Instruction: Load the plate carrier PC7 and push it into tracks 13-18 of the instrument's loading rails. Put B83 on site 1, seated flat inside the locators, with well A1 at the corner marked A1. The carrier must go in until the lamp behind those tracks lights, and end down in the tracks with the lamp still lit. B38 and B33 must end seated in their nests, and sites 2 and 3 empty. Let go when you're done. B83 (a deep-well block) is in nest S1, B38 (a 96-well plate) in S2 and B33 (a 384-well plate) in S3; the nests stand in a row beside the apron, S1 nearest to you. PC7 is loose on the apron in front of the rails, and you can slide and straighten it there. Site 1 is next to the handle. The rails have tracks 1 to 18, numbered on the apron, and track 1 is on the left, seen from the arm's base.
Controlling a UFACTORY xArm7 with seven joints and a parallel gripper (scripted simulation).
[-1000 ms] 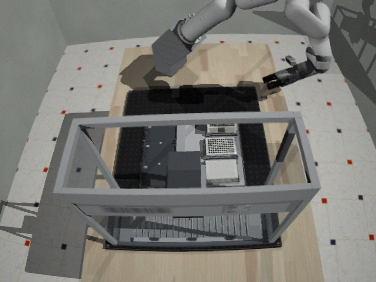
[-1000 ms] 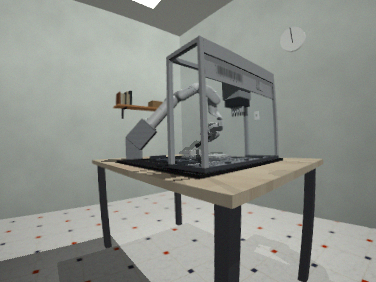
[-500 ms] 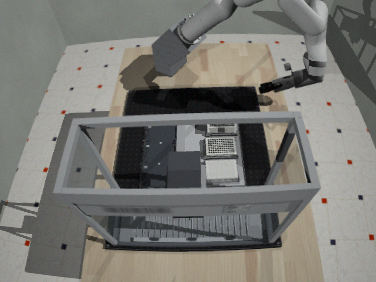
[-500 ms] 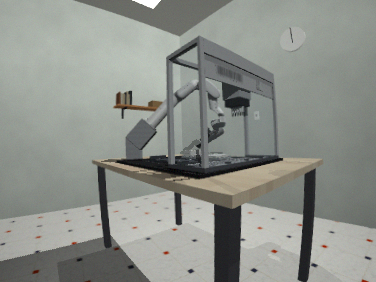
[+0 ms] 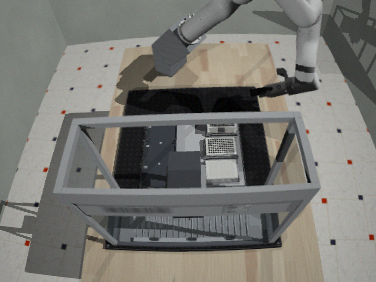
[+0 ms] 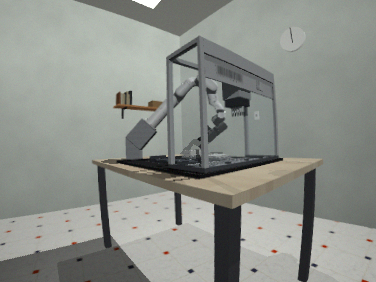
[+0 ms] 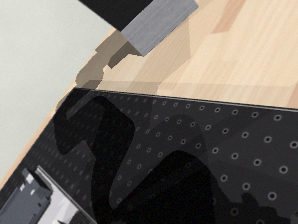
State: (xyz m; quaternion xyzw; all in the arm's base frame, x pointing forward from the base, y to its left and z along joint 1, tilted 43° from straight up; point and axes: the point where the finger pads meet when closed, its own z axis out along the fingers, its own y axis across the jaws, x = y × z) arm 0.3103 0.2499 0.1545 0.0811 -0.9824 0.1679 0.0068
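My hand is 11 cm short of the nest S1, 17 cm to the left of it and 9 cm above it. Round my hand: 96-well plate B38: 22 cm ahead, 18 cm to the right, 8 cm below; black perforated deck: 25 cm ahead, 26 cm to the right, 10 cm below; plate carrier PC7: 23 cm ahead, 43 cm to the right, 8 cm below.
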